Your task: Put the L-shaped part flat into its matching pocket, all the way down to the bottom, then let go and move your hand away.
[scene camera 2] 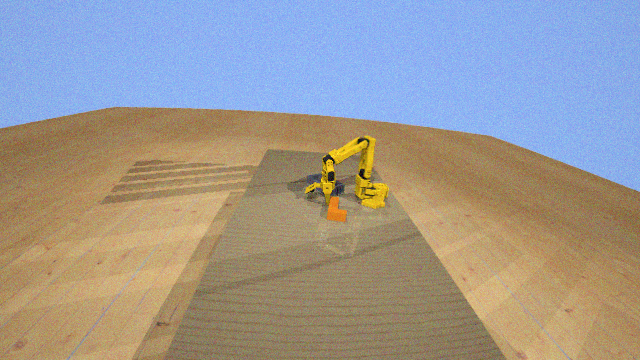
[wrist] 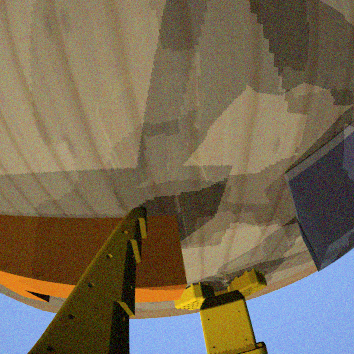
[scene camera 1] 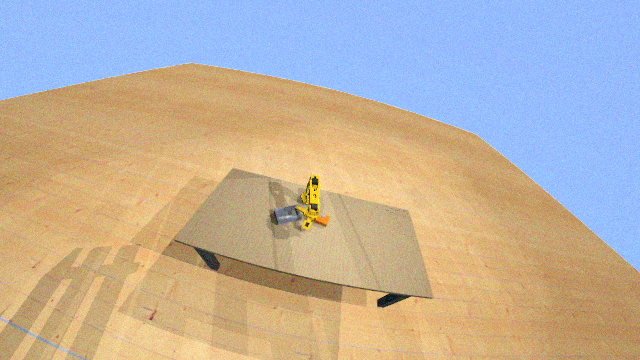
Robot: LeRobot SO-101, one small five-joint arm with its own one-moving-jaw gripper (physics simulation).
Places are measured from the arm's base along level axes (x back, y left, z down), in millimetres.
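Pixels of known places: hand, tool point: [scene camera 2: 328, 203] [wrist: 145, 218]; arm's base, link origin: [scene camera 2: 366, 201] [wrist: 221, 282] [scene camera 1: 308, 201].
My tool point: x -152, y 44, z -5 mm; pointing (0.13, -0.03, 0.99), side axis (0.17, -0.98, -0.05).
Note:
For each thing: its top centre in the pictures, then the offset to it from my tool point. Level surfaces: height alone.
- orange L-shaped part, top centre: [wrist: 69, 298] [scene camera 2: 338, 204] [scene camera 1: 319, 216] dz -25, dx +27, dy +49 mm
- blue-grey block with the pocket, top centre: [scene camera 2: 325, 179] [scene camera 1: 287, 212] dz -32, dx -3, dy -142 mm
- wood-grained table, surface height: dz +5 mm
The orange L-shaped part [scene camera 1: 323, 220] [scene camera 2: 337, 215] [wrist: 165, 250] lies flat on the table, outside the pocket. The blue-grey block with the pocket [scene camera 1: 287, 215] [scene camera 2: 314, 178] [wrist: 324, 197] stands apart from it, on the other side of my gripper. My gripper [scene camera 1: 305, 213] [scene camera 2: 329, 198] is fully open and empty, low between part and block. In the wrist view the notched fixed jaw [wrist: 120, 260] crosses in front of the part, with its tip near the part's edge; the moving jaw is out of that picture. Whether the jaw touches the part cannot be told.
The wood-grained table [scene camera 1: 380, 250] [scene camera 2: 320, 310] has dark legs. The arm's yellow base [scene camera 2: 375, 195] [wrist: 227, 320] stands near one long edge of the table, close to the part and the block. Shadows of the arm fall around the block.

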